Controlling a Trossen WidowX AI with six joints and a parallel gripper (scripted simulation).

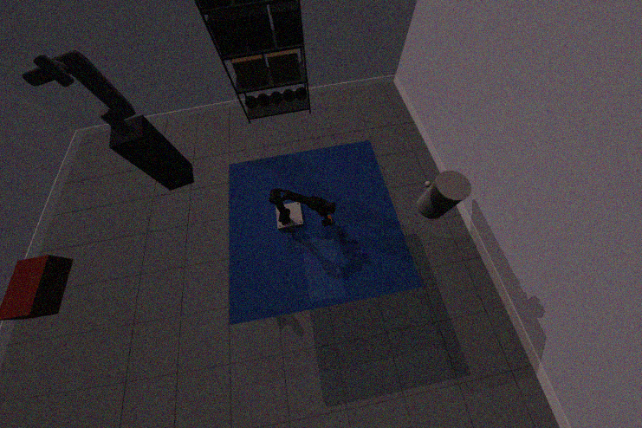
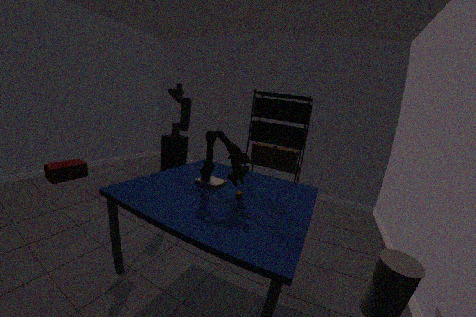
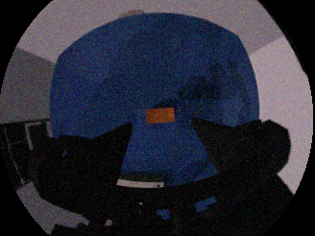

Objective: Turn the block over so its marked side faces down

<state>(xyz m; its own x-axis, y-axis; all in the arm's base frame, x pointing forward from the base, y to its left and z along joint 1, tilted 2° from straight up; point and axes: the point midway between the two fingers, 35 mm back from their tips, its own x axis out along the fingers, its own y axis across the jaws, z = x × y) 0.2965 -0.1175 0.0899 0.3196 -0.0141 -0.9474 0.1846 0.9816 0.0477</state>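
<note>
Right now the small orange block is 70 mm below my gripper tip.
</note>
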